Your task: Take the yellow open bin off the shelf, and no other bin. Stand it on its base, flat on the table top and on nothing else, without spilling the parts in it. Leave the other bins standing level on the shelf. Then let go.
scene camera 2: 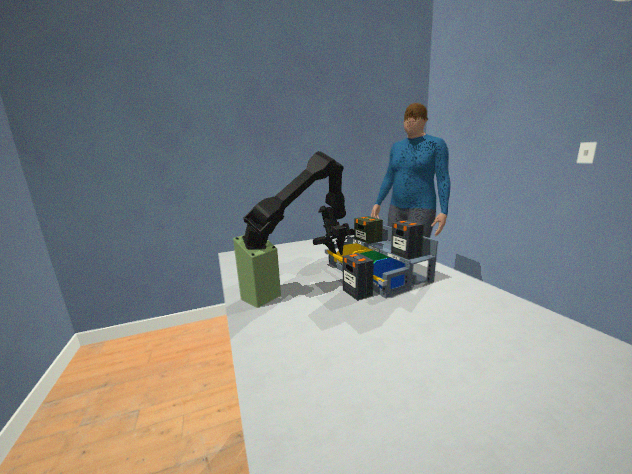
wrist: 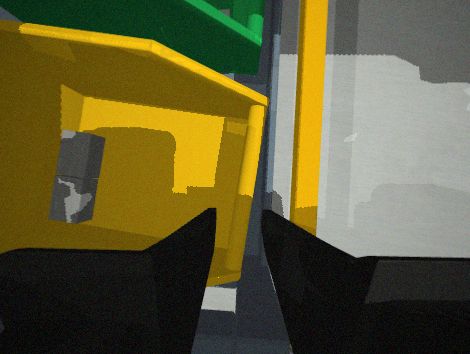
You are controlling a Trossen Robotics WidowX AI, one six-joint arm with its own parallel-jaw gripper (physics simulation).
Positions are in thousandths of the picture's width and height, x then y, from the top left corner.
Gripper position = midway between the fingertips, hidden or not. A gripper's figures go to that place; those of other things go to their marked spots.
My gripper (wrist: 510,612) is 11 cm from the lens. A yellow open bin (wrist: 386,391) is 16 cm from the lens. A green bin (wrist: 480,126) is 14 cm from the lens.
